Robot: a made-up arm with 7 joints.
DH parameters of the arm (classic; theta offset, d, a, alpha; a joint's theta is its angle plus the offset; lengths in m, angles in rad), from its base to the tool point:
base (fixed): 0.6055 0 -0.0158 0
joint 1: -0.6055 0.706 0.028 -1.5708
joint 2: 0 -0.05 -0.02 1.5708
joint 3: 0 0.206 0.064 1.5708
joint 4: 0 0.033 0.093 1.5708
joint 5: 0 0.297 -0.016 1.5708
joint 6: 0 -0.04 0.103 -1.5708
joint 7: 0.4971 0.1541 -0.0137 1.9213
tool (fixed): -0.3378 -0.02 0 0
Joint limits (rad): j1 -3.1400..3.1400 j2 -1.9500..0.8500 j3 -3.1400..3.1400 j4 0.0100..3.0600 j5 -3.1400..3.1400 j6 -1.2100..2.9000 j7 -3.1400..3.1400
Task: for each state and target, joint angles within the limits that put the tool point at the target. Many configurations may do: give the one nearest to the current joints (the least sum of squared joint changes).
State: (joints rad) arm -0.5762 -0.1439 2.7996 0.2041 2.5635 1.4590 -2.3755
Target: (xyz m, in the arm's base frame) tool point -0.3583 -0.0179 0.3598
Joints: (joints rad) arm -0.3670 -0.6209 3.1400 0.5141 2.6430 1.4177 -2.3880
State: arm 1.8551 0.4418 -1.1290 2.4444 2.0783 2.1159 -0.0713
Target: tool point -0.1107 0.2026 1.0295
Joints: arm 1.8827 0.3973 -1.0668 3.0373 2.0495 2.9000 -0.0400
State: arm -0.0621 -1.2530 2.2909 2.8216 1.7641 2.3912 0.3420
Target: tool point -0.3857 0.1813 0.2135
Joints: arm -0.4264 -1.9500 2.4515 2.4008 2.0436 1.3037 0.3290
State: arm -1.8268 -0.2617 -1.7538 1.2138 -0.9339 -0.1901 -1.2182
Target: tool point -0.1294 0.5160 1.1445
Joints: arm -2.3333 -0.2379 -2.0599 1.7405 -0.7891 -0.2806 -1.2228
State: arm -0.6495 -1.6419 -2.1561 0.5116 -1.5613 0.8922 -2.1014
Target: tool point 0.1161 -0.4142 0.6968
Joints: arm -0.6265 -1.9500 -1.8861 0.0309 -1.6292 0.6062 -2.1331
